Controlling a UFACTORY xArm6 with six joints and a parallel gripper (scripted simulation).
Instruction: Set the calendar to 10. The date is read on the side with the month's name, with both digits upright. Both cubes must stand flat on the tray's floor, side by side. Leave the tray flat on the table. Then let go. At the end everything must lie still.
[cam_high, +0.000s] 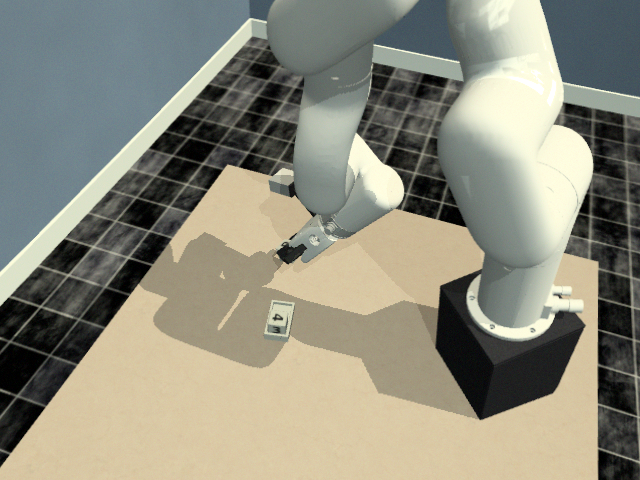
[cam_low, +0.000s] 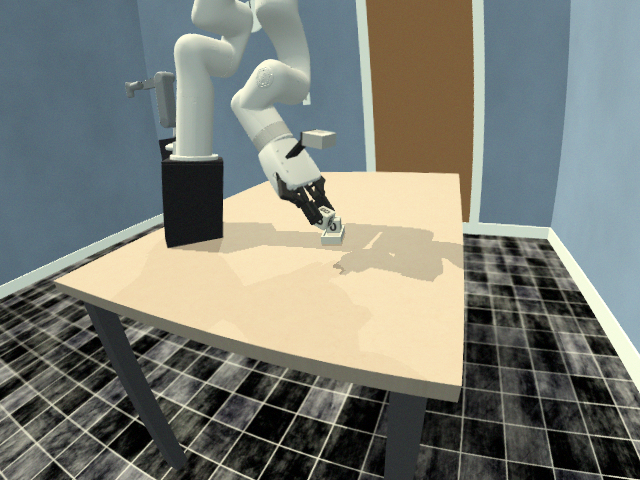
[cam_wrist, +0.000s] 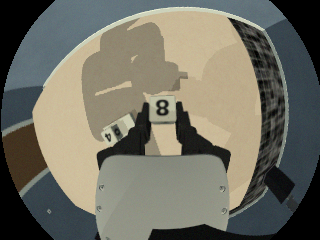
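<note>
Right now the white cube is 1 cm ahead of my hand and 2 cm below it. The rest, counted from my hand: tray (10 cm to the left, 9 cm below).
</note>
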